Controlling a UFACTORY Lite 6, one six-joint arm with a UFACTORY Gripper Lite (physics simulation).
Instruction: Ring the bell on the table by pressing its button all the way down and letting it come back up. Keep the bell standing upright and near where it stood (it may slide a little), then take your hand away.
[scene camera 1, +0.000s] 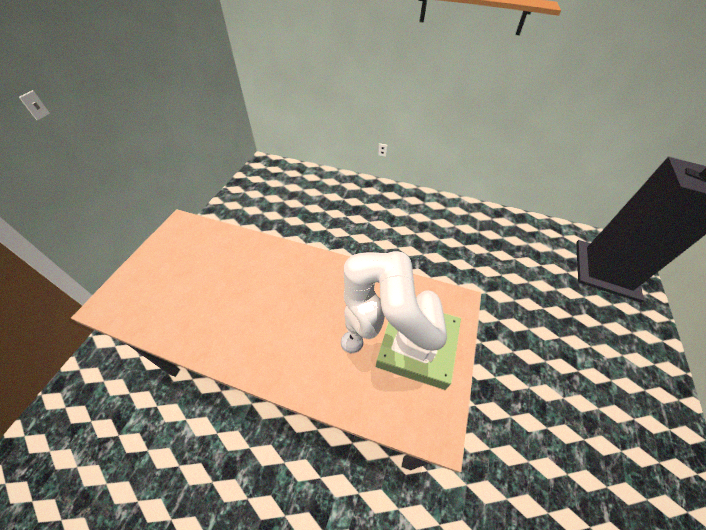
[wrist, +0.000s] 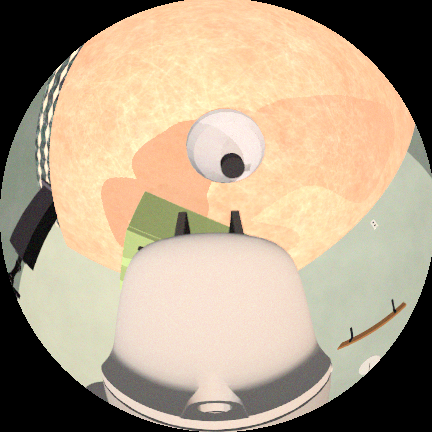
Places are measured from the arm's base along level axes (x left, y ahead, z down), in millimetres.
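Where they show: hand, its tool point: (wrist: 209, 236).
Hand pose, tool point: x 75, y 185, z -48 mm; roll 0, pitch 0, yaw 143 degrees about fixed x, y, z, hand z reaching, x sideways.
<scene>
After its pixels a point has its place.
The bell (scene camera 1: 351, 344) @[x 88, y 198, z 35 mm] (wrist: 215, 135) @[x 88, y 213, z 34 mm] is a silver-white dome that stands on the table beside the arm's wrist, left of the green base plate. Its round black button (wrist: 232, 165) @[x 68, y 206, z 8 mm] shows uncovered on the dome in the wrist view. My gripper (wrist: 209, 215) @[x 75, y 185, z -47 mm] is open and empty. Its two dark fingers stand apart, with a gap between their tips and the bell in the wrist view. In the scene view the fingers are hidden by the arm. The bell looks upright; its lower rim is partly hard to make out.
The arm stands on a green base plate (scene camera 1: 413, 373) @[x 106, y -35, z 17 mm] (wrist: 160, 215) @[x 84, y 96, z 41 mm] near the right end of the orange table (scene camera 1: 228, 296) @[x 86, y 751, z 74 mm] (wrist: 165, 60) @[x 182, y 254, z 74 mm]. A tall dark cabinet (scene camera 1: 644, 228) (wrist: 30, 225) stands on the floor beyond the table. A wall shelf (scene camera 1: 501, 4) (wrist: 375, 326) is far from the arm.
</scene>
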